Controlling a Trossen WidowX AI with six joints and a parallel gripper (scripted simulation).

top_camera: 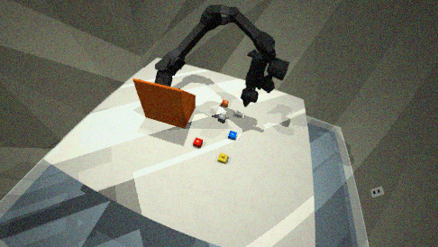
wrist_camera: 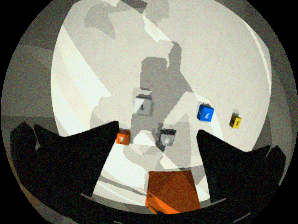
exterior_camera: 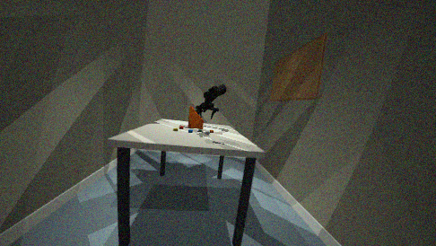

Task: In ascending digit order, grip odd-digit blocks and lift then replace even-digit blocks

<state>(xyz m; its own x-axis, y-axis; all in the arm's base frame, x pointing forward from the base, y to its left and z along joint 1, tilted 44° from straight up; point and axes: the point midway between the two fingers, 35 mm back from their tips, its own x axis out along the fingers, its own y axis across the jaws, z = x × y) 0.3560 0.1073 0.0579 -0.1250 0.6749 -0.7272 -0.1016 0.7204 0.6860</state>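
Now: the white block 20 mm behind my gripper tip, 30 mm to the left of it and 120 mm below it. Round my gripper tip: blue block: 120 mm to the right, 120 mm below; then orange block: 110 mm behind, 60 mm to the left, 120 mm below; then grey block: 80 mm behind, 40 mm to the right, 120 mm below.
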